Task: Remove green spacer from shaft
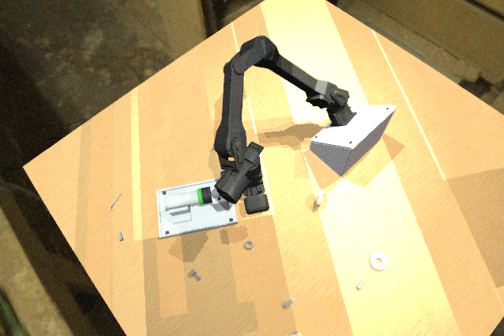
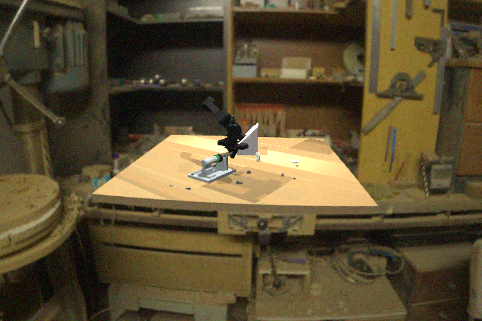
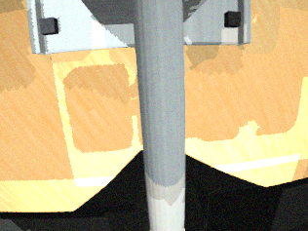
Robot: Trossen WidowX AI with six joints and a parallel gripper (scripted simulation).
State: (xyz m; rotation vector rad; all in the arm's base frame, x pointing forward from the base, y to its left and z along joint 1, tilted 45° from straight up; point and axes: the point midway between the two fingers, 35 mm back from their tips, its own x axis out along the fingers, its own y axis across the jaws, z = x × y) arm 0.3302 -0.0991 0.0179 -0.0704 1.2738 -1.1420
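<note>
My gripper tip is now 6 cm short of the grey shaft, 5 cm to the left of it and 3 cm below it. From my gripper tip the other things lie so: green spacer 12 cm ahead, 9 cm to the right, 3 cm above; then allen key 32 cm to the right, 30 cm ahead, 4 cm below.
</note>
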